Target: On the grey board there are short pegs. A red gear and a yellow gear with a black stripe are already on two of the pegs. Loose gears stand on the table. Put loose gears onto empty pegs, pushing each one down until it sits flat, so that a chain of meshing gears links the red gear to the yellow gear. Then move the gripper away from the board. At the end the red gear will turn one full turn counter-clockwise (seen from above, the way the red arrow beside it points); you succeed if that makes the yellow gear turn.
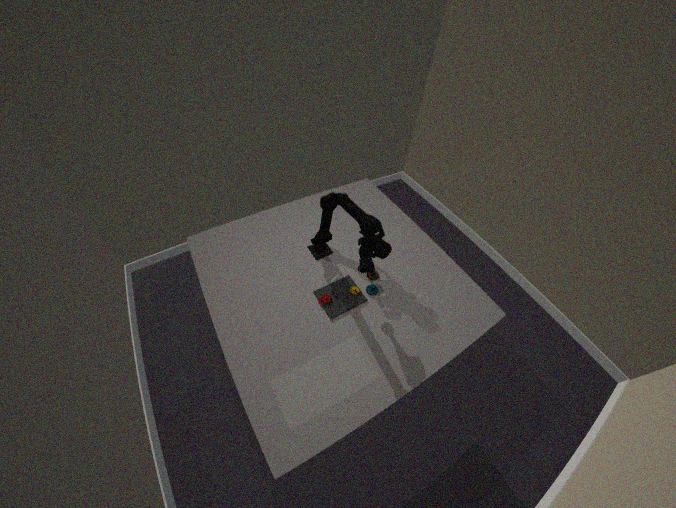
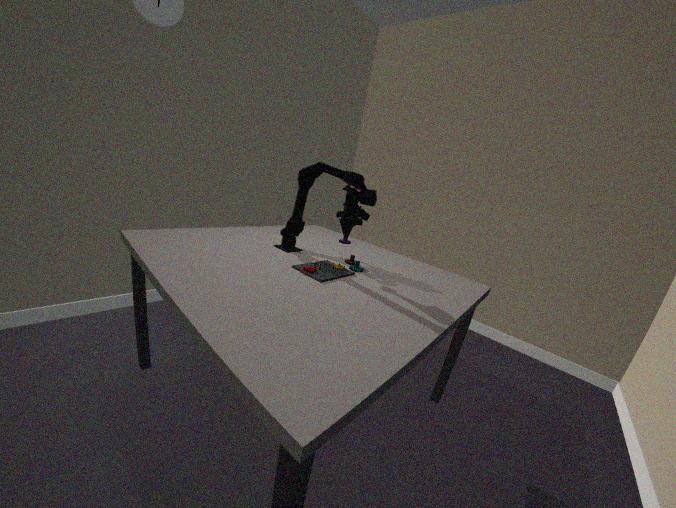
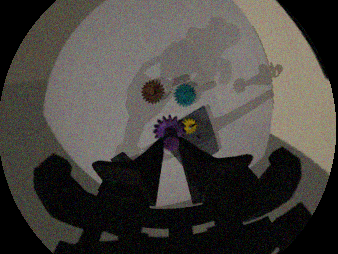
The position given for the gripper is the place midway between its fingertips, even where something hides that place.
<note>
The gripper point(image 3: 170, 139) holds a purple gear.
</note>
